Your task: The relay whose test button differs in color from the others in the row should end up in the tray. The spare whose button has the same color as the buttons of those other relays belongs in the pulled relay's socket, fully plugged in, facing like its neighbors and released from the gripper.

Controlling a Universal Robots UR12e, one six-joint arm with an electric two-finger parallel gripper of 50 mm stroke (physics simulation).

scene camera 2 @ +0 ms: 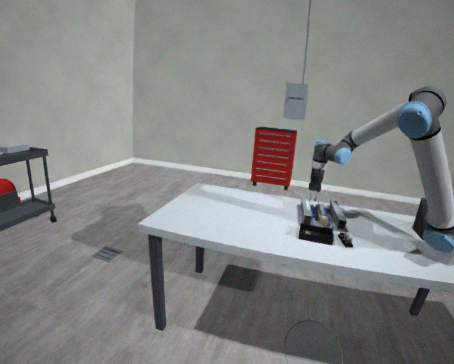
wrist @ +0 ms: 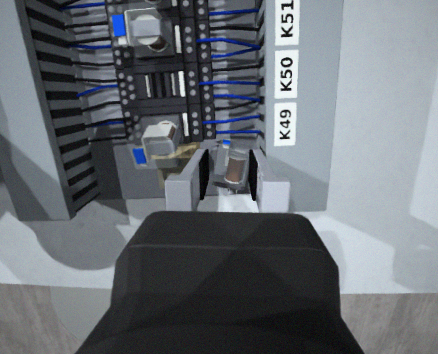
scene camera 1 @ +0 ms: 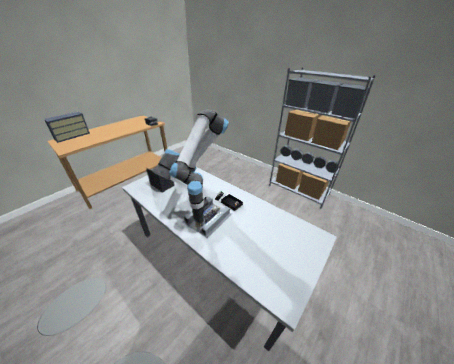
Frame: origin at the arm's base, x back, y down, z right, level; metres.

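Seen in the pictures: gripper, fingertip midpoint: (scene camera 2: 312,200) (wrist: 228,165) (scene camera 1: 202,224); arm's base, link origin: (scene camera 1: 160,175).
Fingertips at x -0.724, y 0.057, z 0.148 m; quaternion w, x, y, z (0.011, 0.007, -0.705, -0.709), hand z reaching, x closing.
Pixels of each thing's top centre, then the offset from my fingertips to it. "spot": a spot on its surface instead. Level surfaces: height alone.
- clear relay with a blue button, top centre: (wrist: 149,145) dx +0.048, dy -0.017, dz -0.017 m
- blue-buttoned relay, top centre: (wrist: 134,25) dx +0.051, dy -0.014, dz -0.082 m
- black tray, top centre: (scene camera 2: 316,230) (scene camera 1: 232,200) dx +0.008, dy +0.021, dz -0.376 m
- K50, surface spot: (wrist: 286,74) spot: dx -0.034, dy -0.007, dz -0.057 m
- table, surface height: dy +0.056 m
My gripper (wrist: 228,165) (scene camera 2: 314,196) is part open and empty. In the wrist view its fingers straddle a relay (wrist: 235,167) that lies on its side beyond the row's end, brown coil up, a small blue part at its far end. A clear relay with a blue button (wrist: 161,139) sits at the K49 end of the row and looks tilted. The K50 socket (wrist: 161,84) is empty, its slots bare. Another blue-buttoned relay (wrist: 146,30) sits upright beyond it. The black tray (scene camera 2: 316,237) stands beside the rack; something small shows inside. A small relay-like item (scene camera 1: 219,195) (scene camera 2: 345,239) lies beside the tray, its button colour unclear.
Grey wiring ducts (wrist: 310,175) (wrist: 37,165) flank the row, and blue and black wires run between. The right duct carries labels K49 (wrist: 285,124), K50 (wrist: 286,74) and K51. A dark box (scene camera 1: 160,180) stands near the arm's base on the table (scene camera 1: 280,250).
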